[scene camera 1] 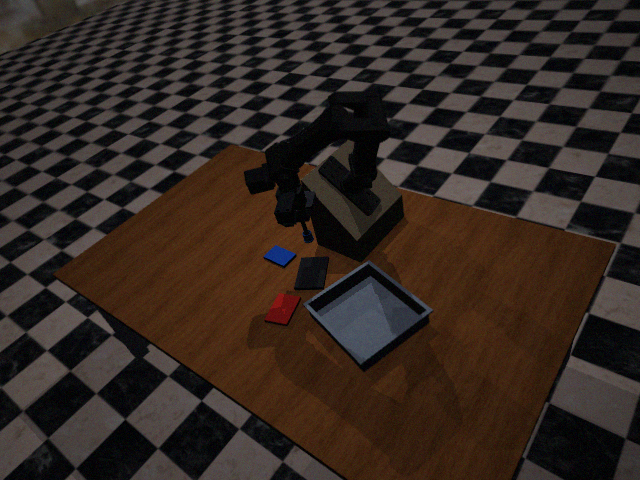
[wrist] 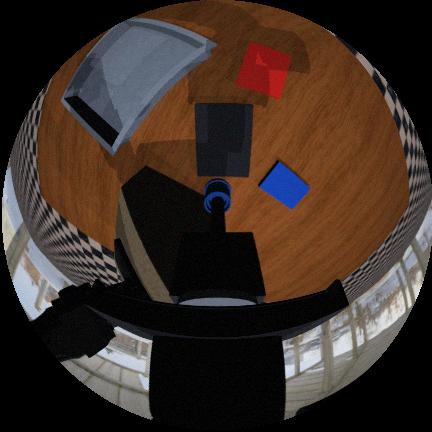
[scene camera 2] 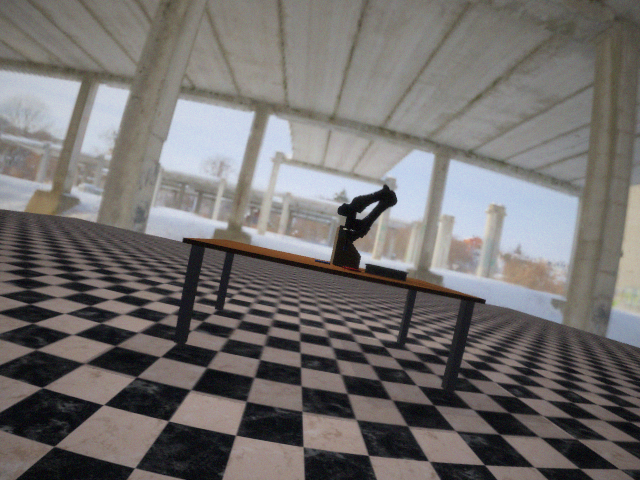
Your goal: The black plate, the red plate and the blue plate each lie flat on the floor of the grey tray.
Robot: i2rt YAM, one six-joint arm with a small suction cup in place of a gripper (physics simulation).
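Where they show: end effector, tool point: (scene camera 1: 309, 239) (wrist: 217, 190) (scene camera 2: 344, 250); arm's base, origin of the base link: (scene camera 1: 349, 186) (wrist: 142, 294) (scene camera 2: 347, 239).
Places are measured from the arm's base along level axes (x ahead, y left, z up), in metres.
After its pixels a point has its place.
Observation:
The black plate (scene camera 1: 311, 272) {z -0.165, x 0.216, y -0.026 m} (wrist: 223, 140) {z -0.165, x 0.213, y -0.027 m} lies flat on the table between the arm's base and the red plate. The red plate (scene camera 1: 282, 308) {z -0.165, x 0.363, y -0.021 m} (wrist: 264, 70) {z -0.165, x 0.354, y -0.024 m} lies flat on the table beside the tray. The blue plate (scene camera 1: 279, 255) {z -0.164, x 0.199, y -0.162 m} (wrist: 284, 185) {z -0.165, x 0.199, y -0.158 m} lies flat on the table, on the far side of the black plate from the tray. The grey tray (scene camera 1: 398, 344) {z -0.168, x 0.323, y 0.314 m} (scene camera 2: 386, 271) {z -0.142, x 0.386, y 0.170 m} (wrist: 166, 102) stands upright, and its floor shows bare. My suction cup (scene camera 1: 308, 237) (wrist: 217, 196) {z -0.074, x 0.176, y -0.040 m} is open, with no plate on it. It hangs above the table near the black plate's edge on the base side, apart from all three plates.
The wedge-shaped base (scene camera 1: 356, 227) {z -0.069, x 0.084, y 0.065 m} (wrist: 155, 220) {z -0.062, x 0.110, y 0.012 m} of the arm stands on the wooden table (scene camera 1: 491, 289) {z -0.174, x 0.063, y 0.443 m} (scene camera 2: 279, 258) {z -0.175, x 0.608, y -0.416 m}, close to the black plate and a tray corner. The tray's raised walls stand beside the black and red plates. Shadows of the arm fall across the tray and table.

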